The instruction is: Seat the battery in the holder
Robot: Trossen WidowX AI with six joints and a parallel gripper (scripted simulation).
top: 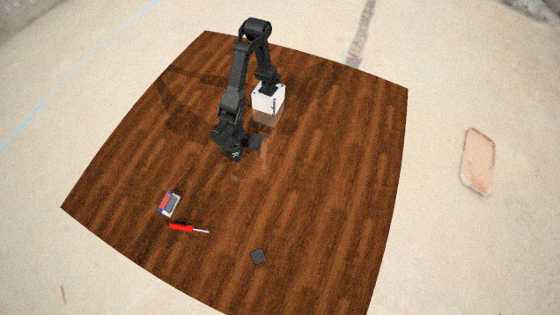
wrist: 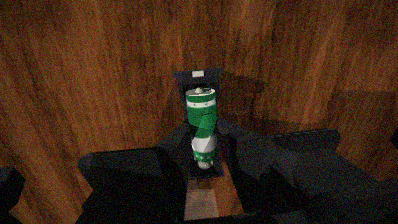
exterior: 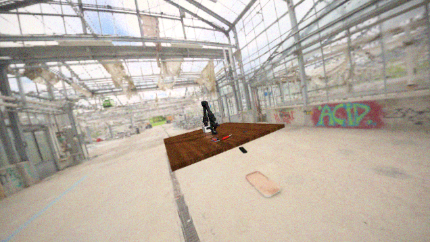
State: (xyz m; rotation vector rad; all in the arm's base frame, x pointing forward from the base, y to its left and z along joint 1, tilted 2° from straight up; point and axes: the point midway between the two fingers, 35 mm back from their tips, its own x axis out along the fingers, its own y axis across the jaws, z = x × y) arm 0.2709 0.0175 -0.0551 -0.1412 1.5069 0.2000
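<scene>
Right now the battery is 10 mm above my gripper tip. Round my gripper tip: dark square (320 mm ahead, 270 mm to the left, 10 mm below); then red-handled screwdriver (360 mm ahead, 20 mm to the left).
</scene>
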